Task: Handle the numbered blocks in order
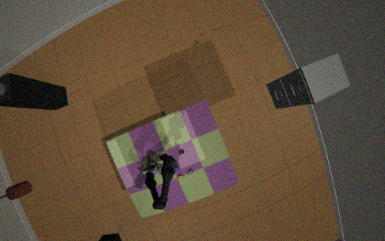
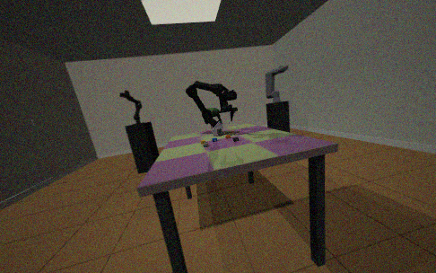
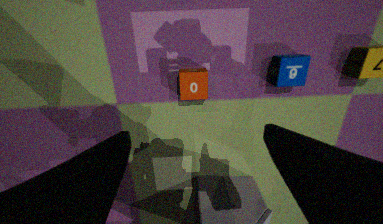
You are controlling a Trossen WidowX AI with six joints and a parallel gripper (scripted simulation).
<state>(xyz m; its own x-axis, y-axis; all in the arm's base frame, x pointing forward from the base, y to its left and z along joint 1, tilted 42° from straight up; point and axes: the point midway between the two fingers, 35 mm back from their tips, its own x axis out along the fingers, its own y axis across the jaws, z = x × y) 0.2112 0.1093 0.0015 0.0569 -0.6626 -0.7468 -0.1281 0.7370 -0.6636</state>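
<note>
Right now the orange block is 11 cm below my gripper tip. From my gripper tip the other things lie so: dark block 12 cm ahead, 11 cm below, 4 cm to the left; then blue block 11 cm to the right, 11 cm below, 3 cm ahead; then yellow block 20 cm to the right, 11 cm below, 4 cm ahead.
</note>
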